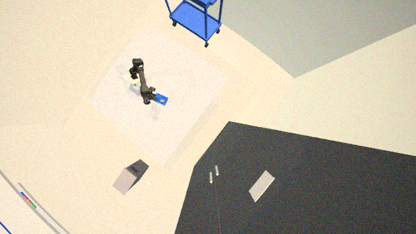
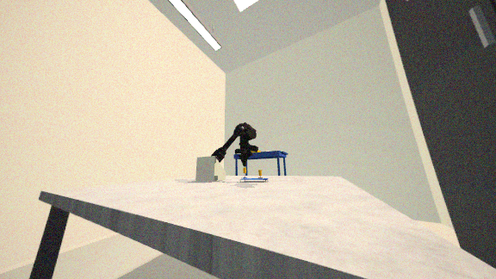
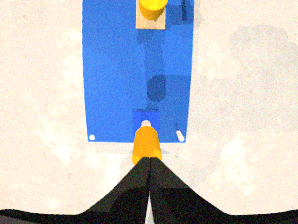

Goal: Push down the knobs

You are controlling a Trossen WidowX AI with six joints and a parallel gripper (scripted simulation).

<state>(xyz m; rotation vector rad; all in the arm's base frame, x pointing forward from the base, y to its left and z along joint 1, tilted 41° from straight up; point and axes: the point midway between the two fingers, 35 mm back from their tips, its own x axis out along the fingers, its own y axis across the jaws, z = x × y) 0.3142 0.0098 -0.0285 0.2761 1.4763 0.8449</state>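
Right now the orange knob is 2 cm below my gripper tip.
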